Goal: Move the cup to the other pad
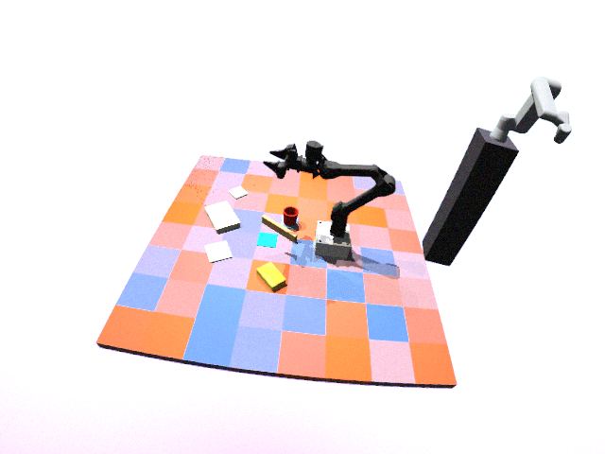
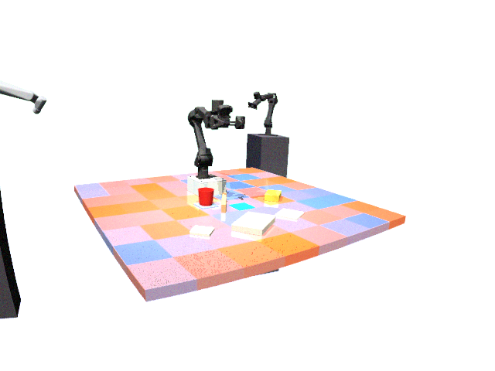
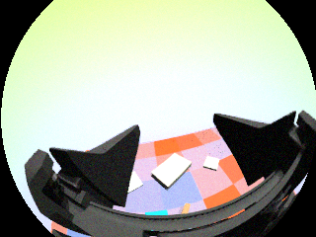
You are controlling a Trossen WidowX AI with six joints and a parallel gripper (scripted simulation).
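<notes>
Right now my gripper tip is 350 mm above the red cup, 120 mm past it and 70 mm to the left of it. The rest, counted from my gripper tip: wooden bar 380 mm below, 80 mm behind, 10 mm to the left; then cyan pad 390 mm below, 80 mm to the left, 50 mm behind; then large white block 370 mm below, 210 mm ahead, 10 mm to the left.
</notes>
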